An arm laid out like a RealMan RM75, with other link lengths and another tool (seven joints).
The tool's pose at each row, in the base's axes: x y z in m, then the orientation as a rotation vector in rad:
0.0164, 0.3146, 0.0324, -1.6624, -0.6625, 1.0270
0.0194, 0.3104, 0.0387, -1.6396, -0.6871, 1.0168
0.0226, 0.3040, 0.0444, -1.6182, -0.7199, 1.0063
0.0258, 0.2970, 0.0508, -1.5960, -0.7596, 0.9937
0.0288, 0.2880, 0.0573, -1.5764, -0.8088, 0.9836
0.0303, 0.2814, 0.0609, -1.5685, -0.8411, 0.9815
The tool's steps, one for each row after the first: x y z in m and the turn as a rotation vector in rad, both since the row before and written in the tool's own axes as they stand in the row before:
-0.0039, -0.0048, -0.0053, 0.0057, -0.0100, -0.0282
-0.0054, -0.0037, -0.0064, 0.0001, -0.0138, -0.0315
-0.0061, -0.0044, -0.0066, -0.0033, -0.0163, -0.0362
-0.0079, -0.0042, -0.0073, -0.0106, -0.0227, -0.0376
-0.0058, -0.0021, -0.0045, -0.0108, -0.0172, -0.0194

